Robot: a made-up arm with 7 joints. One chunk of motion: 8 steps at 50 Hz.
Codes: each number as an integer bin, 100 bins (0 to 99) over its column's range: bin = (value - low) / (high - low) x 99, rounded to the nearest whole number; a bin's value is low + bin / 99 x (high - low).
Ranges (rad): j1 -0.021..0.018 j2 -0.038..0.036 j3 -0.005..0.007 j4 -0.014..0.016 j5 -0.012..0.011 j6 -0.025..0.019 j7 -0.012..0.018
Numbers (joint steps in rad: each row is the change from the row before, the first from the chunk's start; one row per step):
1: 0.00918 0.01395 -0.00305 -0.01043 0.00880 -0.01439 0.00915
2: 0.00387 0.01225 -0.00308 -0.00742 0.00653 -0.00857 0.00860
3: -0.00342 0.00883 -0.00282 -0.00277 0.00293 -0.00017 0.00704
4: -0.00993 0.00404 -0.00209 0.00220 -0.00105 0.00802 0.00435
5: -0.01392 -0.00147 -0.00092 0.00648 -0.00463 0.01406 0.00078
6: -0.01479 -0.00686 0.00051 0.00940 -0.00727 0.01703 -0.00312
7: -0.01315 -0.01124 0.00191 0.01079 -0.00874 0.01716 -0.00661
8: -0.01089 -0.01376 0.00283 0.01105 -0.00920 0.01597 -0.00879
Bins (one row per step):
1: 77 70 16 12 90 24 70
2: 63 67 16 22 80 37 68
3: 45 63 18 37 64 56 63
4: 28 56 24 53 47 74 54
5: 18 49 34 68 32 88 42
6: 16 42 45 77 20 95 29
7: 20 36 57 82 14 95 18
8: 26 32 65 83 12 92 11

